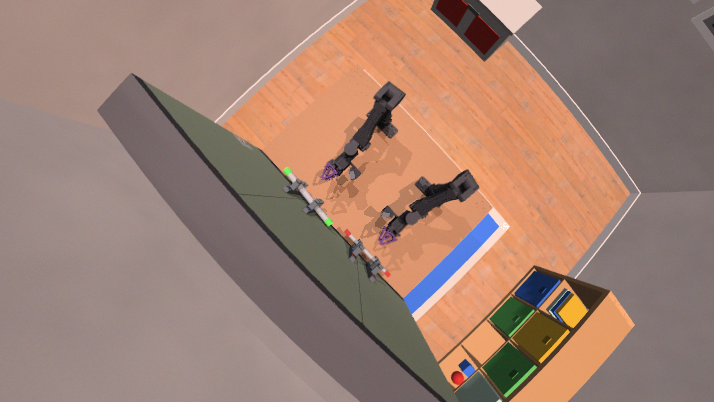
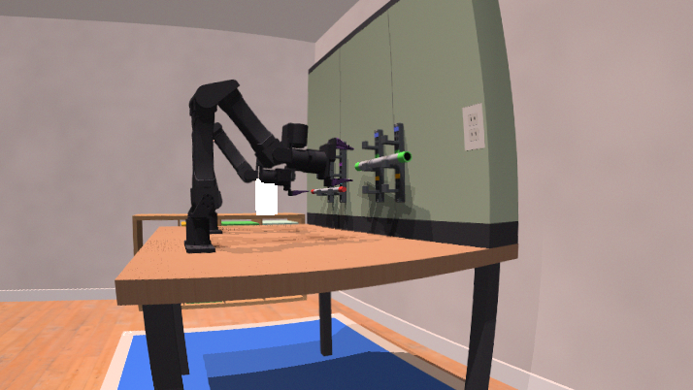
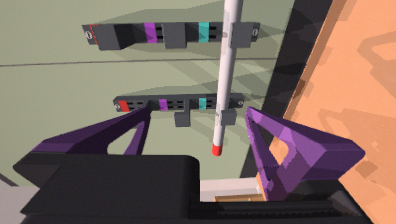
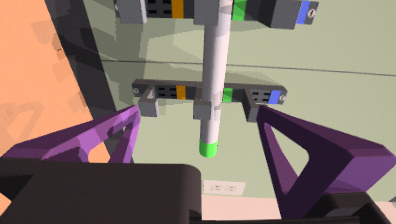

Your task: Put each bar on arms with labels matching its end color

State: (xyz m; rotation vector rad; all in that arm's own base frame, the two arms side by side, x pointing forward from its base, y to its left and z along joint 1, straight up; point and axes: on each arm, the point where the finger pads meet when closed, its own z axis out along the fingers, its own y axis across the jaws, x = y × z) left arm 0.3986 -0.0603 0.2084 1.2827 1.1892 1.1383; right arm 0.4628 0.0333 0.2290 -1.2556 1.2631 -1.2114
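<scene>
The red-ended bar lies 90 mm ahead of my left hand, 20 mm to the left of it and 50 mm below it. Also, from my left hand: black strip 170 mm ahead, 190 mm to the right, 180 mm below; green wall panel 240 mm ahead, 180 mm to the right, 220 mm above; green-ended bar 160 mm ahead, 370 mm to the right, 30 mm above.
</scene>
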